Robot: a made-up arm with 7 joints.
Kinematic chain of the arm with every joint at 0, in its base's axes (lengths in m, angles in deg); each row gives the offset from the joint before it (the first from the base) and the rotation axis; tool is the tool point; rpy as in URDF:
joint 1: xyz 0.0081 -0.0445 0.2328 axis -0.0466 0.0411 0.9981
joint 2: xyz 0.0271 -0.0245 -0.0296 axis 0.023 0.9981 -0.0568
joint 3: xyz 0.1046 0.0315 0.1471 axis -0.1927 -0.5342 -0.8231
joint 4: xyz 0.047 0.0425 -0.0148 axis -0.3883 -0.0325 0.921
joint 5: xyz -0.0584 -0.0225 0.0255 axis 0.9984 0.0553 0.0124
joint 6: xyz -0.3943 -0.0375 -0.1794 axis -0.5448 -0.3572 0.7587
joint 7: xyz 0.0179 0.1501 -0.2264 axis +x
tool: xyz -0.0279 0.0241 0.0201 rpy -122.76 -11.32 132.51
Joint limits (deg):
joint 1: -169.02..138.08
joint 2: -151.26..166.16
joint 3: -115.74..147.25
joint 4: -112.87..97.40
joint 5: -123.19..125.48
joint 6: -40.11..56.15
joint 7: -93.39..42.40
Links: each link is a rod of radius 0.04 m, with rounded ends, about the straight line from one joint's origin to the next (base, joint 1, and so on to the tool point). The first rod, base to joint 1, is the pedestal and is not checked.
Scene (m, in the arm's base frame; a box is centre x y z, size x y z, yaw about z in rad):
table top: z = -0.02
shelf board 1: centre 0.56 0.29 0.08 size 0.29 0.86 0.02 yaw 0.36
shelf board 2: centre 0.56 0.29 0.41 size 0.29 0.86 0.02 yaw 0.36
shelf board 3: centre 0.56 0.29 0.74 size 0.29 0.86 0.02 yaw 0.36
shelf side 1: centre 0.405 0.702 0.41 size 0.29 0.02 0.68 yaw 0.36
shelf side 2: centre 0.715 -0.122 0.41 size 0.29 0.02 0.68 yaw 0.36
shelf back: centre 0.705 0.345 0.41 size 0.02 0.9 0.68 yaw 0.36
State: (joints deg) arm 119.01 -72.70 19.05 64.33 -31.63 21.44 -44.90
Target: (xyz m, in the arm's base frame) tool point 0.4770 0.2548 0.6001
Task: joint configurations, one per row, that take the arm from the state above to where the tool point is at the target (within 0.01 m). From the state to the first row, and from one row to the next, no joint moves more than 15 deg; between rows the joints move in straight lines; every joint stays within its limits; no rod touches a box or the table.
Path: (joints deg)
1: 115.77 -82.87 19.11 61.83 -30.37 9.13 -43.32
2: 112.53 -93.03 19.18 59.33 -29.11 -3.18 -41.74
3: 109.29 -103.20 19.24 56.83 -27.84 -15.49 -40.16
4: 106.06 -113.36 19.30 54.33 -26.58 -27.80 -38.58
5: 102.82 -123.53 19.37 51.83 -25.32 -40.11 -37.00
6: 104.70 -119.11 7.60 59.96 -27.98 -38.18 -37.15
7: 106.57 -114.69 -4.17 68.09 -30.64 -36.26 -37.30
8: 108.45 -110.27 -15.93 76.22 -33.29 -34.33 -37.45
9: 110.33 -105.85 -27.70 84.35 -35.95 -32.40 -37.59
10: 111.54 -98.65 -18.70 84.24 -37.87 -17.76 -39.58
11: 112.75 -91.44 -9.70 84.12 -39.80 -3.13 -41.56
12: 113.96 -84.23 -0.71 84.01 -41.72 11.51 -43.54
13: 115.17 -77.03 8.29 83.89 -43.64 26.15 -45.53

